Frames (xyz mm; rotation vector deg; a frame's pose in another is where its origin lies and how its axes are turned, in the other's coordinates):
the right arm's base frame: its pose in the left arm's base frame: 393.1 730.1 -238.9 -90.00 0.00 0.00
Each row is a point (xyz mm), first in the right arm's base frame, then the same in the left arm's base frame.
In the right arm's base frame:
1: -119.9 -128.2 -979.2
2: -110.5 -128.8 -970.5
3: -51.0 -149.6 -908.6
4: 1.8 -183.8 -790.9
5: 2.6 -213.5 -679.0
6: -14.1 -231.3 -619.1
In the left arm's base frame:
1: 273.2 -249.1 -110.7
2: 282.6 -240.4 -110.1
3: 342.1 -178.5 -89.3
4: 394.9 -60.8 -55.1
5: 395.7 51.1 -25.4
6: 379.0 111.0 -7.6

